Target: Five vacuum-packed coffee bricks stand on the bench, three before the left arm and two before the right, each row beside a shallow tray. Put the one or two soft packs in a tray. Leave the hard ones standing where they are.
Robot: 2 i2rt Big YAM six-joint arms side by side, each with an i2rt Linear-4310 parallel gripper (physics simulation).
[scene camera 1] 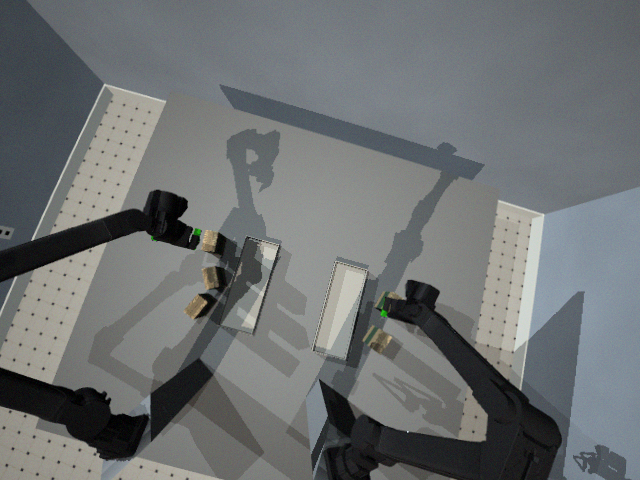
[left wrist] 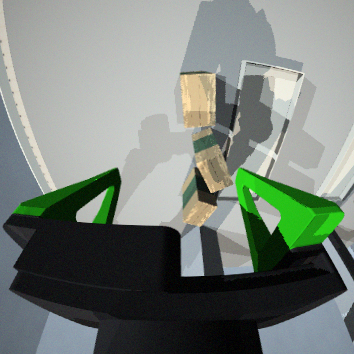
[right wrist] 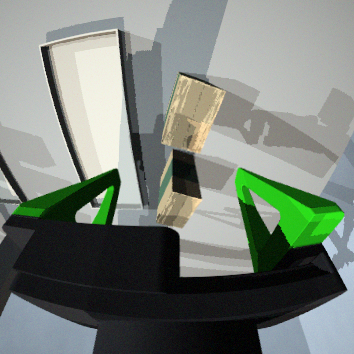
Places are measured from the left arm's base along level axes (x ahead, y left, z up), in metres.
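Pixels of known places: left gripper, fingertip midpoint: (scene camera 1: 184,238) (left wrist: 177,174); right gripper, fingertip midpoint: (scene camera 1: 395,309) (right wrist: 177,174); left arm's base, link origin: (scene camera 1: 126,437); right arm's base, link origin: (scene camera 1: 345,467).
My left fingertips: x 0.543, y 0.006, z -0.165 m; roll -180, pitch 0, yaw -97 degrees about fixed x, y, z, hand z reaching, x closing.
Observation:
Ahead of a thing's pixels: the offset from my left fingertips to its top centre. "spot": to the spot under its first point.
Three tan coffee bricks stand in a row left of the left tray @[spot: dx +0.063, dy -0.227, dz -0.275 m] (scene camera 1: 263,240) (left wrist: 272,67): the upper brick @[dx +0.021, dy -0.034, dz -0.156 m] (scene camera 1: 210,241) (left wrist: 198,100), the middle brick @[dx -0.122, dy -0.059, dz -0.156 m] (scene camera 1: 211,277) (left wrist: 212,166) and the lower brick @[dx -0.236, dy -0.020, dz -0.156 m] (scene camera 1: 196,305) (left wrist: 199,211). My left gripper (scene camera 1: 175,235) (left wrist: 177,174) is open and empty, just left of the upper brick in the scene view. Two bricks stand right of the right tray @[spot: dx -0.006, dy -0.627, dz -0.274 m] (scene camera 1: 351,265) (right wrist: 80,37): an upper brick @[dx -0.154, dy -0.788, dz -0.156 m] (scene camera 1: 383,300) (right wrist: 194,112), partly hidden by my open, empty right gripper (scene camera 1: 389,309) (right wrist: 178,171), and a lower brick @[dx -0.306, dy -0.745, dz -0.156 m] (scene camera 1: 378,338) (right wrist: 180,202).
Both trays show bare floors. Two further black arm parts (scene camera 1: 87,413) (scene camera 1: 429,449) stand at the lower left and lower right of the scene view. Dark upright panels (scene camera 1: 180,392) (scene camera 1: 336,405) stand near the bottom. Arm shadows cross the bench and the left tray.

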